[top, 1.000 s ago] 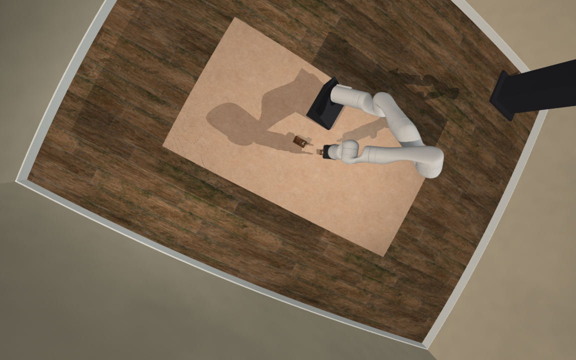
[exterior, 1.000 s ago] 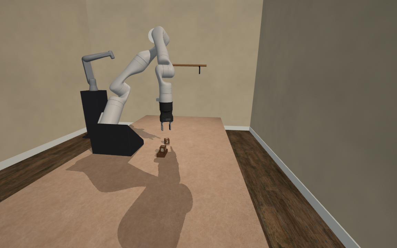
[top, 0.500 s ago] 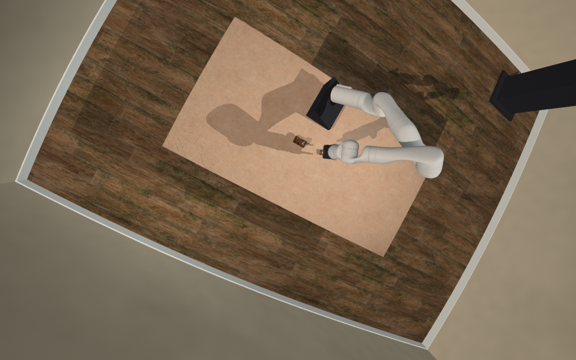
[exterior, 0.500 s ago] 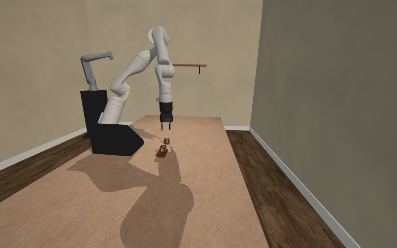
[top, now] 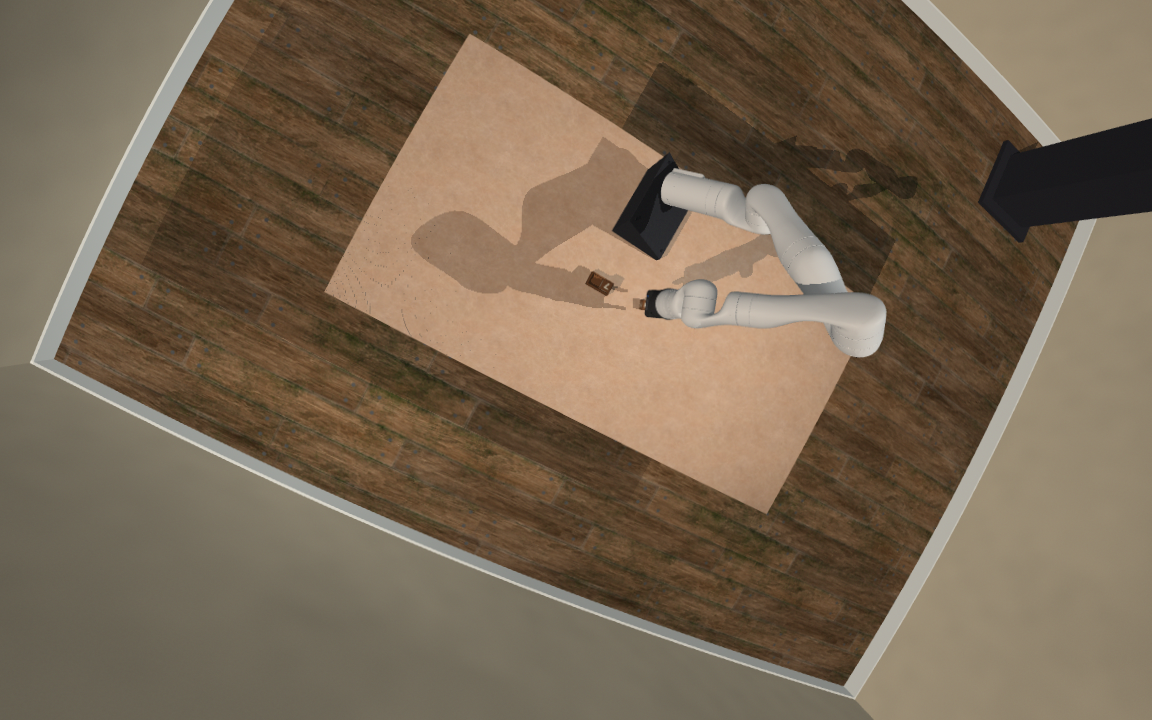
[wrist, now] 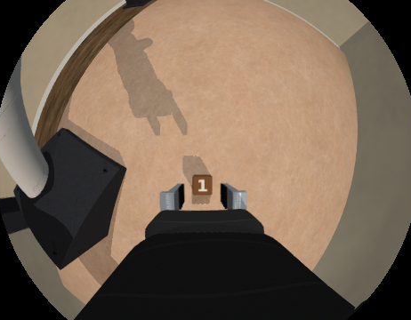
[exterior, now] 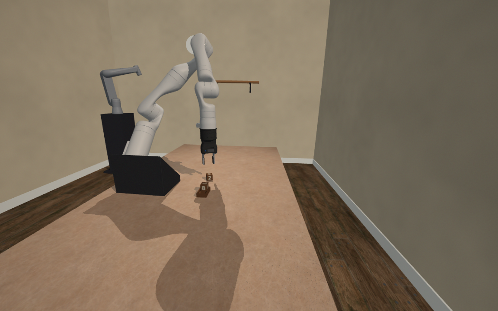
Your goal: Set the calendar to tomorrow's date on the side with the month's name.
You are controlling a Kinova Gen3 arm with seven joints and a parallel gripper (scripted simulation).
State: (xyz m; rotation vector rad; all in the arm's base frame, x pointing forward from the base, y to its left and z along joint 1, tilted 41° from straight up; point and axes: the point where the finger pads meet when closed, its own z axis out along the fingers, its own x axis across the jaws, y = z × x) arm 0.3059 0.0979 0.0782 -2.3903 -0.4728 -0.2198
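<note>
My hand is 90 mm above the brown cube. Round my hand: dark wooden tray (150 mm to the right, 90 mm below, 10 mm ahead).
</note>
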